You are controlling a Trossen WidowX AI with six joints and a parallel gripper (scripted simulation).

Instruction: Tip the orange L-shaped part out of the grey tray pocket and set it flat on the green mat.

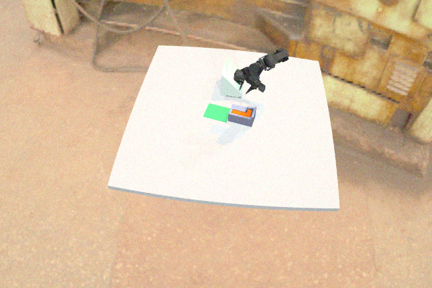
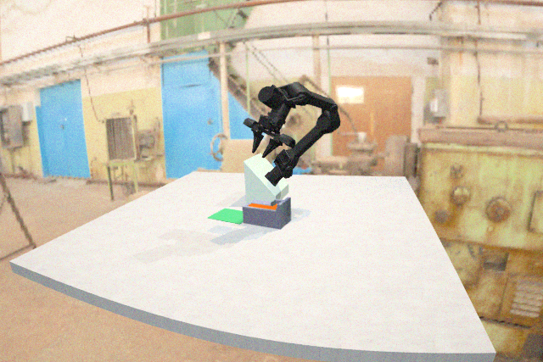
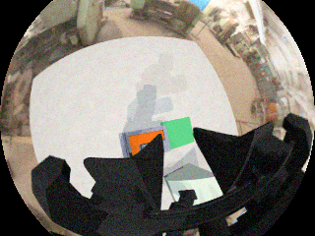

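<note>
Right now the orange L-shaped part is 3 cm behind my gripper tip, 2 cm to the left of it and 20 cm below it. From my gripper tip the other things lie so: green mat 6 cm behind, 14 cm to the right, 26 cm below.
</note>
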